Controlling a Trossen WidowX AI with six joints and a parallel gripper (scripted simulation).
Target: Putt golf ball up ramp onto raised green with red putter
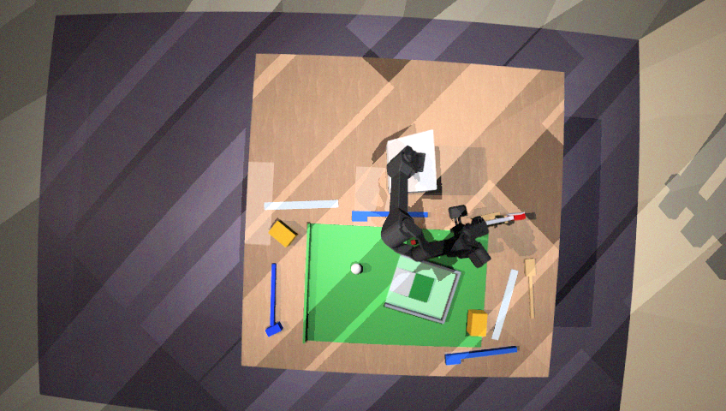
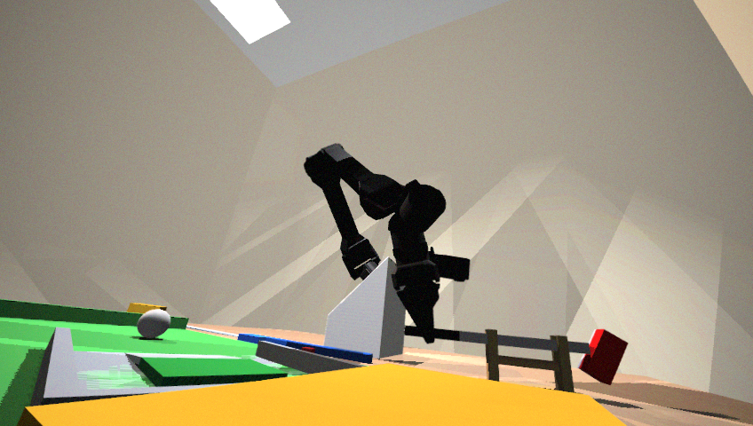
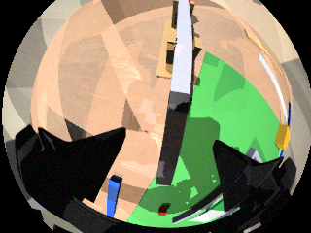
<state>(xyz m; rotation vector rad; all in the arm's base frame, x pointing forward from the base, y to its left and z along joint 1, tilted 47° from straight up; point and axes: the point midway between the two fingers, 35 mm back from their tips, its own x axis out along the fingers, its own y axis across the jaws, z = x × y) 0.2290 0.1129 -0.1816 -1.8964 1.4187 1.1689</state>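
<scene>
Now: the red putter 4 cm behind my gripper tip, 11 cm to the left of it and 1 cm above it. Also, from my gripper tip: white golf ball (20 cm ahead, 38 cm to the right, 2 cm below); then small red cube (8 cm ahead, 17 cm to the right, 4 cm below).
</scene>
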